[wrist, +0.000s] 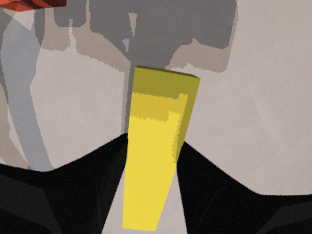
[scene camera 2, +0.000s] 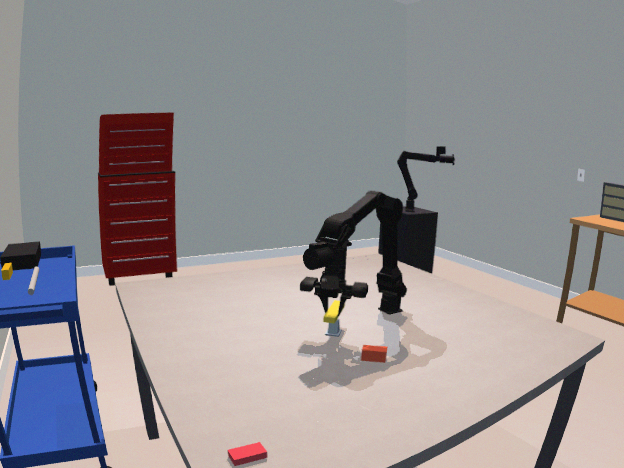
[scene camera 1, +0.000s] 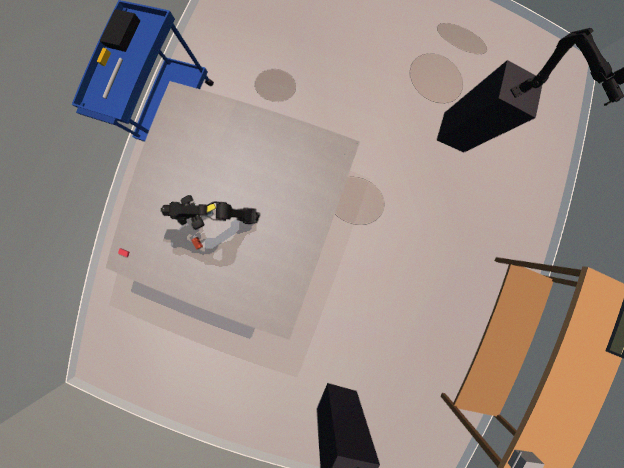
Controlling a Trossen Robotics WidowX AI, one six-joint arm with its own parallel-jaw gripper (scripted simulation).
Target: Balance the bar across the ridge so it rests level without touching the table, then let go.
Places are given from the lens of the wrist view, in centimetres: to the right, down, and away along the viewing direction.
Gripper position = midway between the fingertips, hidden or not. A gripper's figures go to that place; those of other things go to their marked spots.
my gripper (wrist: 153, 143): 0, 2, 10
yellow bar (wrist: 162, 101): 0, -1, 8
